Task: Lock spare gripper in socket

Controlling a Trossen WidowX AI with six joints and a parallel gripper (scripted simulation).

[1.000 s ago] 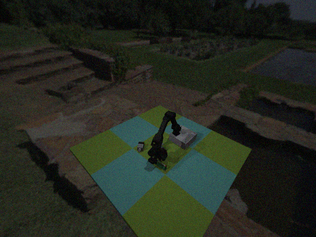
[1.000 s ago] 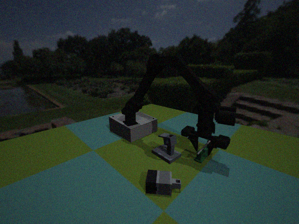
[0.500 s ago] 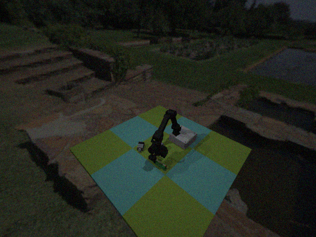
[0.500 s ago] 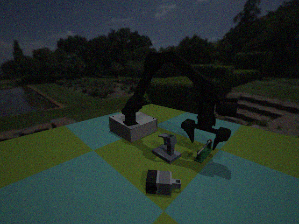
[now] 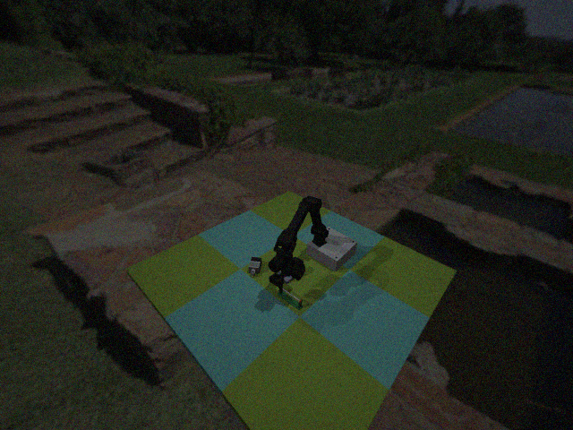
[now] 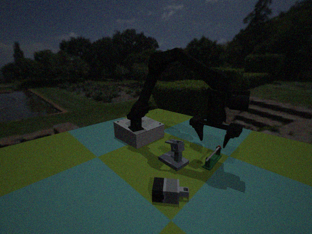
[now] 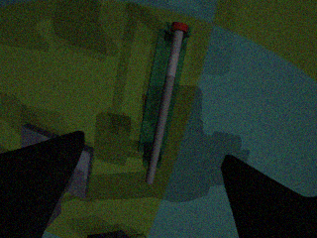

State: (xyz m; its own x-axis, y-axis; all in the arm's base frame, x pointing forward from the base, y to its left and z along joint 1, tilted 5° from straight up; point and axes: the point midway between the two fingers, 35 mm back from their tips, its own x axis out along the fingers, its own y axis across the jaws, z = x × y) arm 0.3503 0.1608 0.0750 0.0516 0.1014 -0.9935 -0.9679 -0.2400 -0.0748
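Right now the spare gripper is 25 cm to the right of my gripper tip, 7 cm below it and 4 cm ahead of it. Also, from my gripper tip: socket: 11 cm to the right, 9 cm behind, 4 cm below; then green pin rest: 7 cm below, 2 cm to the left.
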